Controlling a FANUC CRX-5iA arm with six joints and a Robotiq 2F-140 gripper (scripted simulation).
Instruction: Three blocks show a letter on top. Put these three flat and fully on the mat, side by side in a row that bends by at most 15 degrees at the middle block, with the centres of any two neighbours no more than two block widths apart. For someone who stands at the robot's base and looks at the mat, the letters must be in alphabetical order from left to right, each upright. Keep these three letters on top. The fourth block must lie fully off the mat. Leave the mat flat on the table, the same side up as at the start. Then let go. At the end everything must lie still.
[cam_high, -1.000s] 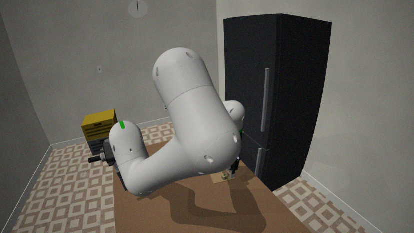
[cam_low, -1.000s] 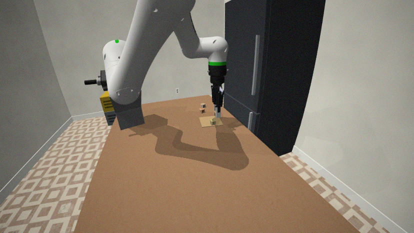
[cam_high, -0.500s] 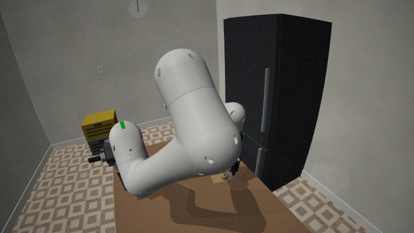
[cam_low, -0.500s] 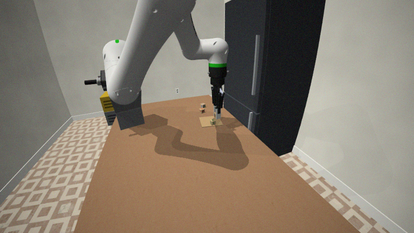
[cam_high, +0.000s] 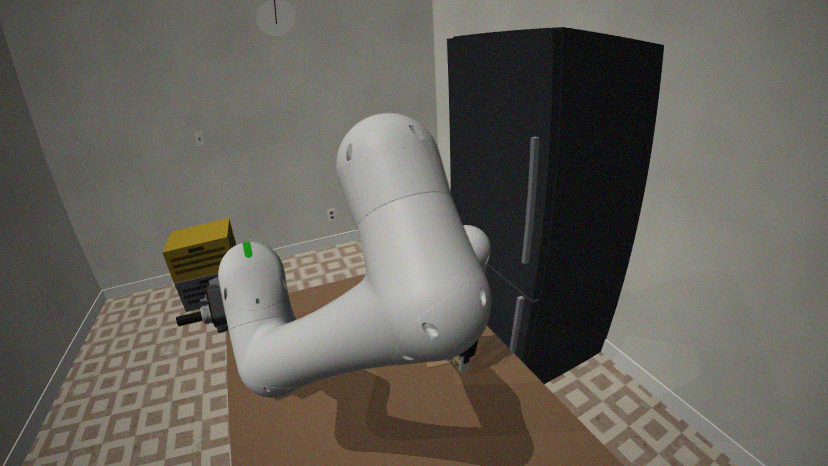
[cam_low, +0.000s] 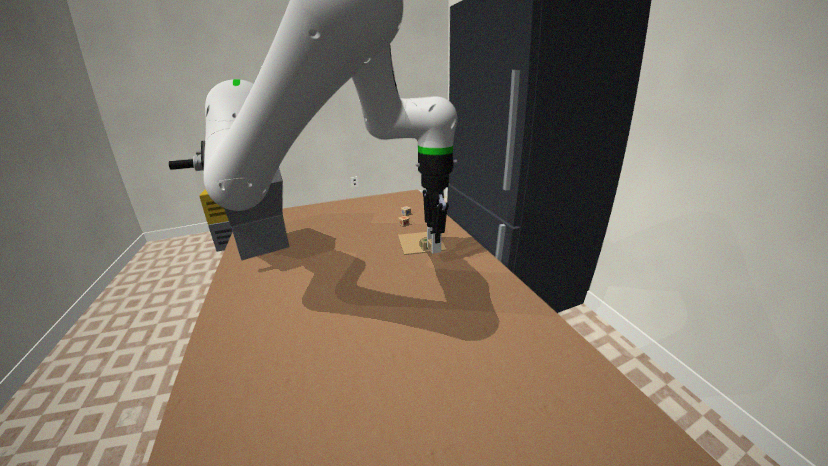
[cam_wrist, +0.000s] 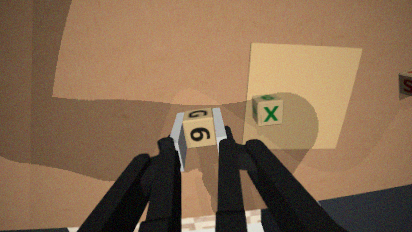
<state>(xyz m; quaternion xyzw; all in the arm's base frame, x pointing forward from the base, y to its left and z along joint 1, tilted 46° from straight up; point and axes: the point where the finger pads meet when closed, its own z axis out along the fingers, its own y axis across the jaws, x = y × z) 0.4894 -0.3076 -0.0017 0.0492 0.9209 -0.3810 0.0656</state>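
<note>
Now: hand 80 mm to the right of the X block, 60 mm above it and 20 mm short of it. From my hand the other things lie so: R block: 290 mm to the left, 60 mm below, 40 mm ahead; block marked 9: 20 mm below; tan mat: 130 mm to the left, 70 mm below, 30 mm ahead.
</note>
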